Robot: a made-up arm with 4 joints.
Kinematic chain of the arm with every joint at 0, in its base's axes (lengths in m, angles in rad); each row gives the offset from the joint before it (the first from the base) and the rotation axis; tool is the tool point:
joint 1: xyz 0 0 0.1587 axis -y
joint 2: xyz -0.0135 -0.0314 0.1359 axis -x
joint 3: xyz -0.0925 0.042 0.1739 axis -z
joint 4: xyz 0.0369 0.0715 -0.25 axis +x
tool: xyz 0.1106 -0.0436 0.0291
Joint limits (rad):
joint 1: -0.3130..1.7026
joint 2: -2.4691..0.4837
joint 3: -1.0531..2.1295
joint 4: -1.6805..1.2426
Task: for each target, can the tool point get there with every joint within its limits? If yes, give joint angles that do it. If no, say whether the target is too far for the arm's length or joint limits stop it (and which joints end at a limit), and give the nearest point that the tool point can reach.
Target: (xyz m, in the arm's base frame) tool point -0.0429 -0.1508 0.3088
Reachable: yes | joints -0.1308 0.2613 1.7692 -1.0377
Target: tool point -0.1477 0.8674 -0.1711
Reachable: no: too far | nearest point -0.1317 0.1933 0.0157 | short by 0.700 m
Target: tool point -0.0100 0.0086 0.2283
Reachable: yes | joints 0.7937 -0.0505 0.1720 0.6987
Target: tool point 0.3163 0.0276 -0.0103
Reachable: no: joint limits stop it (at a limit: joint 1, joint 4) | nearest point 0.0308 -0.0111 0.0116 | short by 0.289 m
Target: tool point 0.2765 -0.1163 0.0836
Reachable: no: joint limits stop it (at a limit: joint 1, joint 2, joint 4) | nearest point 0.0995 -0.0353 0.2288 | short by 0.243 m
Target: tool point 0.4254 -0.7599 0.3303
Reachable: no: too far | nearest point 0.0875 -0.1563 0.4261 | short by 0.698 m
